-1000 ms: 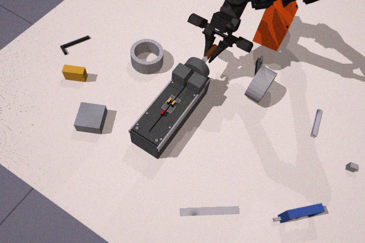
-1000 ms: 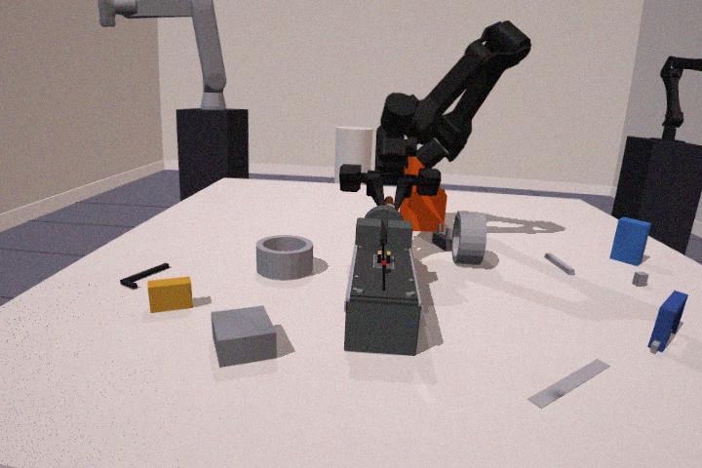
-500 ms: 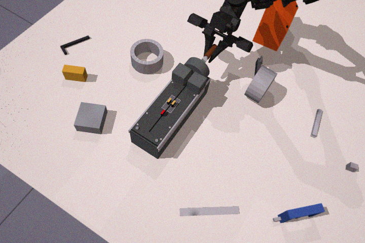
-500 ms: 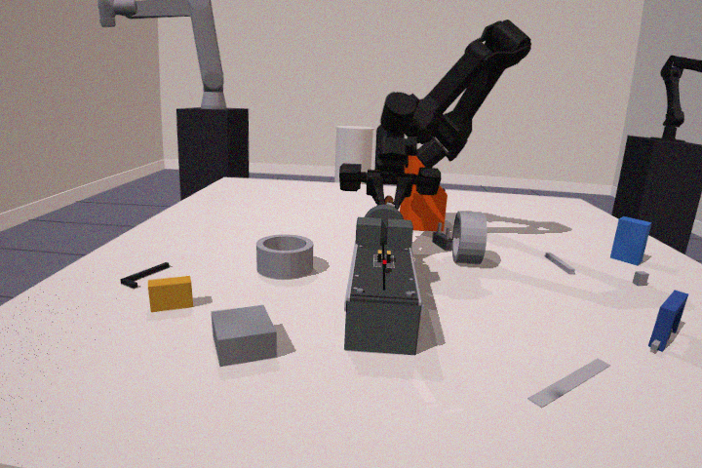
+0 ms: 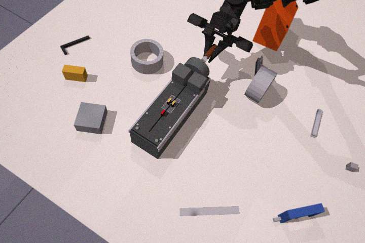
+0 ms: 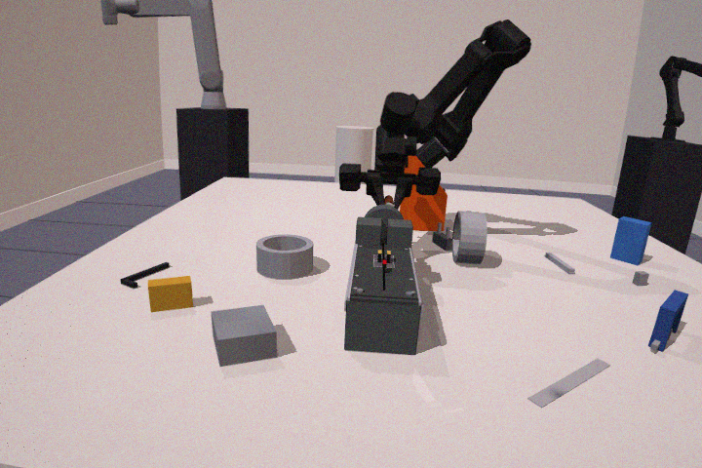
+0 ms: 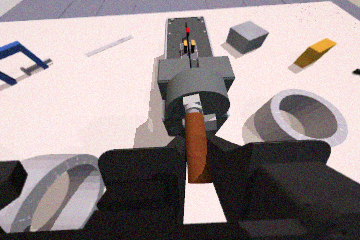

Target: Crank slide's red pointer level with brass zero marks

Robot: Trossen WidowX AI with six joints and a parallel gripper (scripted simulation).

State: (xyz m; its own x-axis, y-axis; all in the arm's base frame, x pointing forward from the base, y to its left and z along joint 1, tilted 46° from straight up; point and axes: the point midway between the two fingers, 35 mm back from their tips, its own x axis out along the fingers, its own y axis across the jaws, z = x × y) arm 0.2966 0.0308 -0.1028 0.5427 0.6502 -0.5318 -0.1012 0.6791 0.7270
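Right now my gripper tip is 2 cm below the crank handle and 2 cm past it. The rest, counted from my gripper tip: red pointer: 21 cm ahead, 1 cm to the left, 1 cm below; grey cube: 32 cm ahead, 15 cm to the right, 8 cm below; yellow block: 29 cm to the right, 24 cm ahead, 7 cm below.
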